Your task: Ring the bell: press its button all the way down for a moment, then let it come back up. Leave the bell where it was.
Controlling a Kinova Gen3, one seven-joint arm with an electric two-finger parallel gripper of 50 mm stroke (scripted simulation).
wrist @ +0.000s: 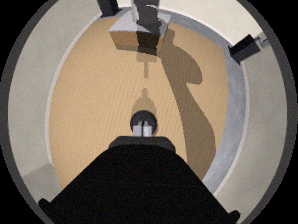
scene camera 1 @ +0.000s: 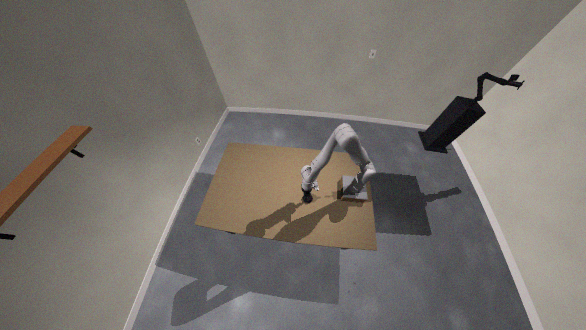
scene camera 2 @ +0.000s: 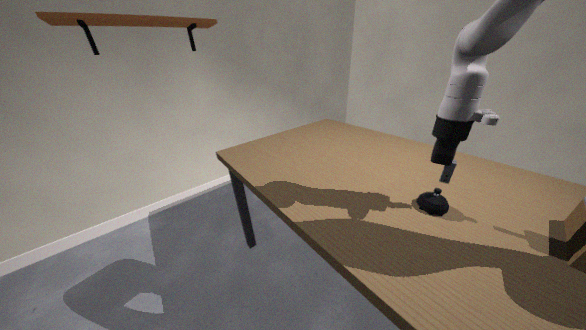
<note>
I see my gripper [scene camera 2: 443, 181].
My gripper shows as well in the wrist view [wrist: 143, 126].
</note>
